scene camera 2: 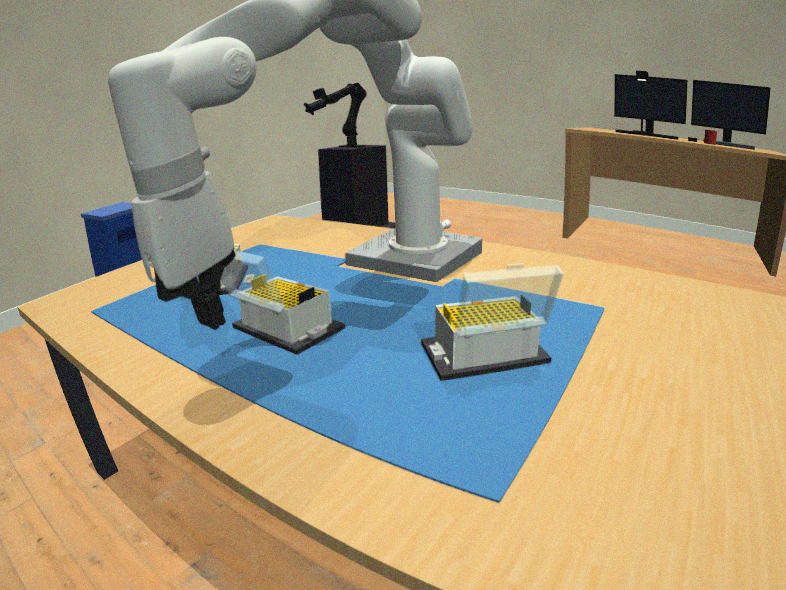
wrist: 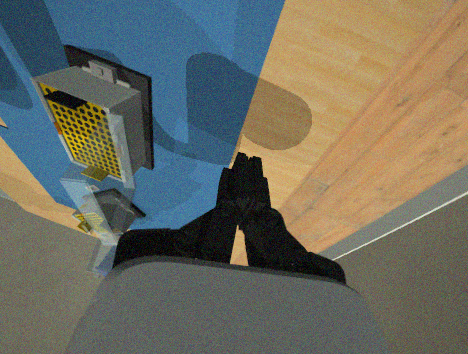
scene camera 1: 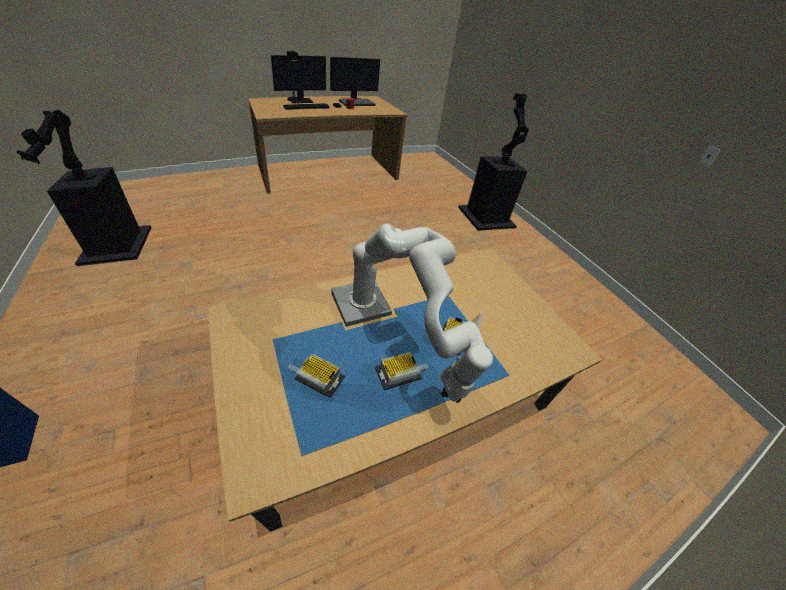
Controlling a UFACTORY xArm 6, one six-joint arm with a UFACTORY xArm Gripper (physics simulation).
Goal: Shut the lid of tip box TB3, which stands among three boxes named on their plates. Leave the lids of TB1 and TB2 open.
Labels:
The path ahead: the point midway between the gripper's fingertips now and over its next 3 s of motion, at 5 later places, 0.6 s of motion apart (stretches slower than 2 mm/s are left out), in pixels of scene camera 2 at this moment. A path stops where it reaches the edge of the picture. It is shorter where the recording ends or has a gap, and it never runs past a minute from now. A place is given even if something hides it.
My gripper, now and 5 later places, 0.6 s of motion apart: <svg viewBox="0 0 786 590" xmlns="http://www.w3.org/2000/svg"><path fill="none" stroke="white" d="M213 323L230 316L242 304L258 295L245 231L258 263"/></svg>

